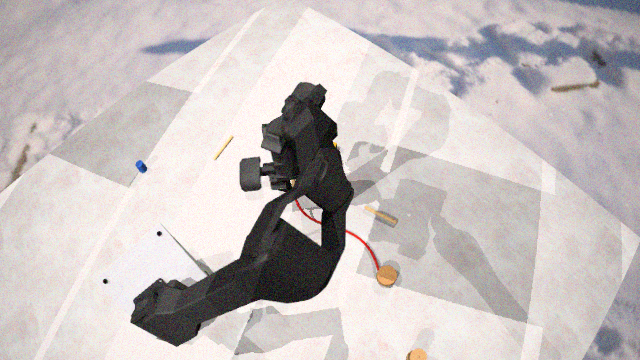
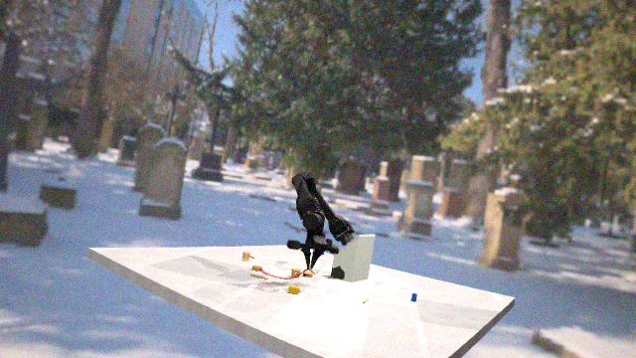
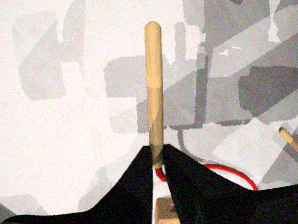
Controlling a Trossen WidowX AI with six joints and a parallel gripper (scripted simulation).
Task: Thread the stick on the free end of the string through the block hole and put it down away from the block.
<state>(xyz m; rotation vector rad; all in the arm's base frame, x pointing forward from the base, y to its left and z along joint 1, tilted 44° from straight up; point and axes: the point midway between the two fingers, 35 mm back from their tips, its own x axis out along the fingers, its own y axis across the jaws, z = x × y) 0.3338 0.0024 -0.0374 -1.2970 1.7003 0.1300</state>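
Now: the wooden block 10 cm to the right of my gripper tip, 6 cm behind it and 4 cm below it. Also, from my gripper tip: yellow piece (15 cm ahead, 6 cm to the left, 5 cm below); then round wooden button (24 cm to the right, 5 cm below, 2 cm ahead); then blue cylinder (34 cm to the left, 21 cm behind, 4 cm below).
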